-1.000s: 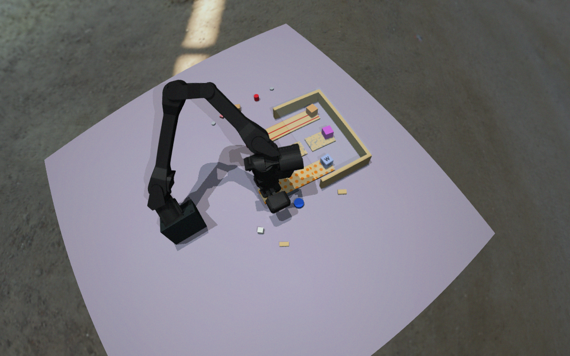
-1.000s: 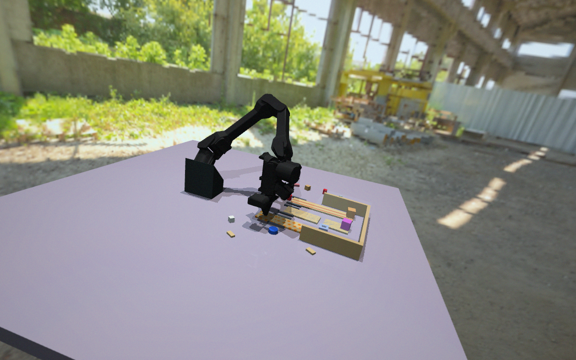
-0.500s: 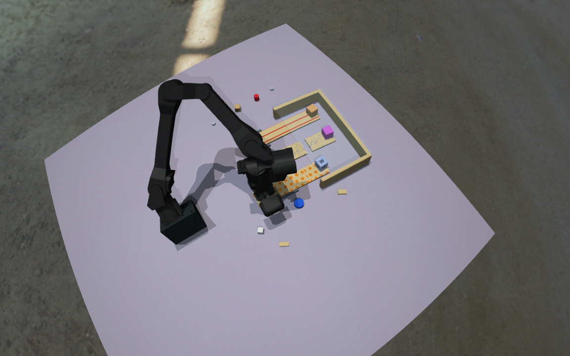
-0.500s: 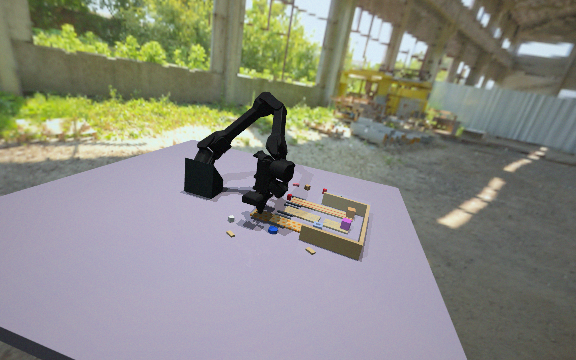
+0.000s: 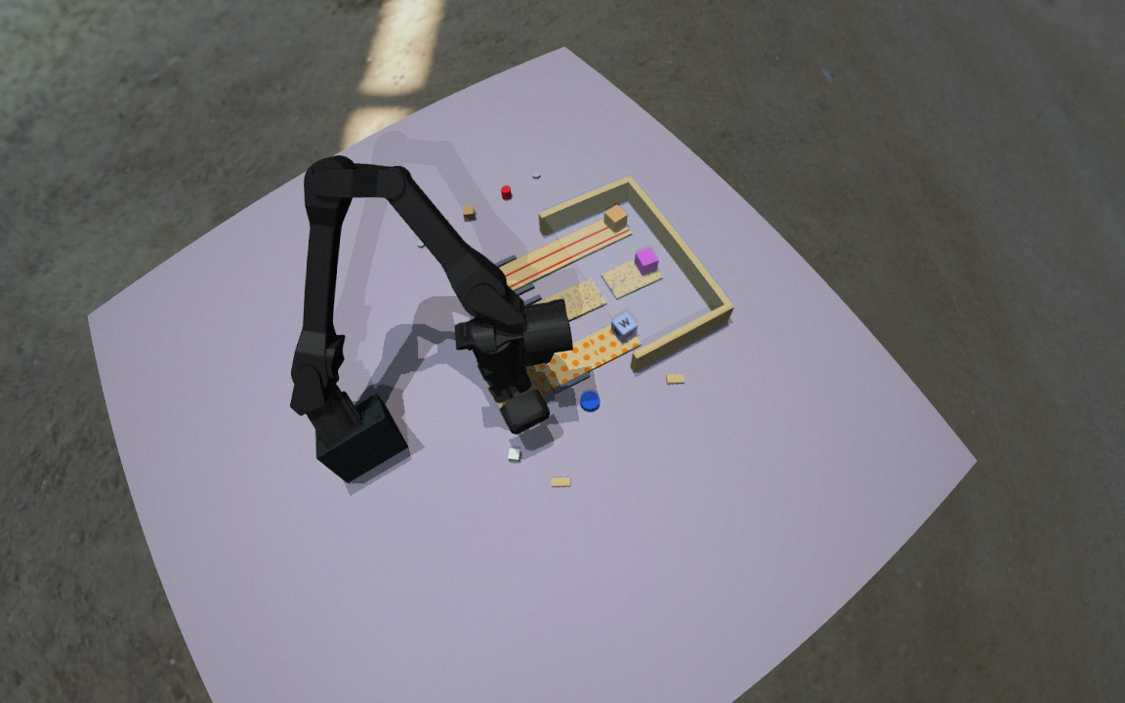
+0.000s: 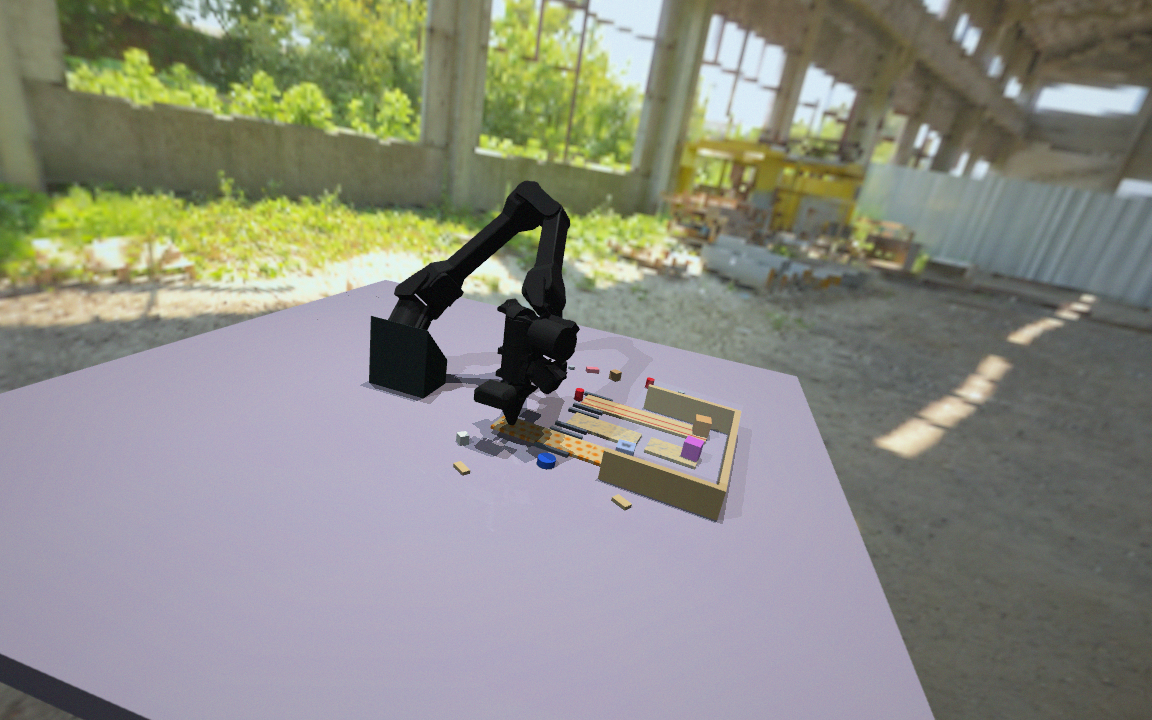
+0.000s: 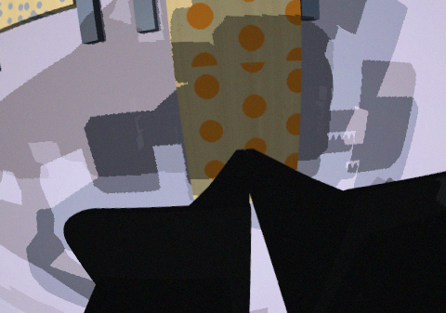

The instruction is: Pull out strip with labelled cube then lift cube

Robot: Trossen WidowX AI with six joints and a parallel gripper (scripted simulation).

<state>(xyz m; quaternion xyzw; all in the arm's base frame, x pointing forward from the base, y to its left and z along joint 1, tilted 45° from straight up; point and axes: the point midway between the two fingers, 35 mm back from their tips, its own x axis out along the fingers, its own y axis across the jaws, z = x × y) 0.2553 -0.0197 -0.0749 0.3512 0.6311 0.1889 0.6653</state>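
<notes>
My gripper tip is now 10 cm short of the orange-dotted strip and 2 cm to the left of it. From my gripper tip the other things lie so: blue disc (9 cm ahead, 9 cm to the right); then labelled cube (21 cm ahead, 3 cm to the right, 2 cm above).
</notes>
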